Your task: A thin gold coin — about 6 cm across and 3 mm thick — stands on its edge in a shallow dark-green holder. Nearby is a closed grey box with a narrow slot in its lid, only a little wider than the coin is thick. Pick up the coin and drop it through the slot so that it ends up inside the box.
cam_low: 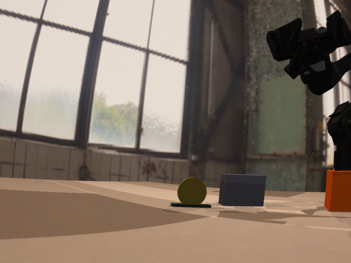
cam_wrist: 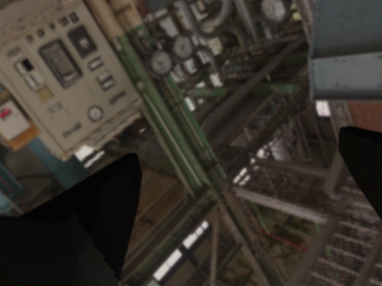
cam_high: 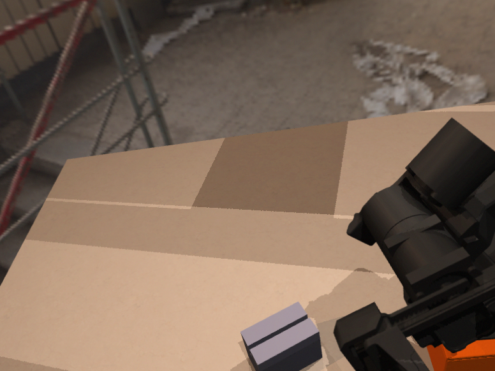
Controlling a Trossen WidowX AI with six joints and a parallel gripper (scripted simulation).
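My gripper tip is now 270 mm short of the coin, 110 mm to the left of it and 330 mm above it.
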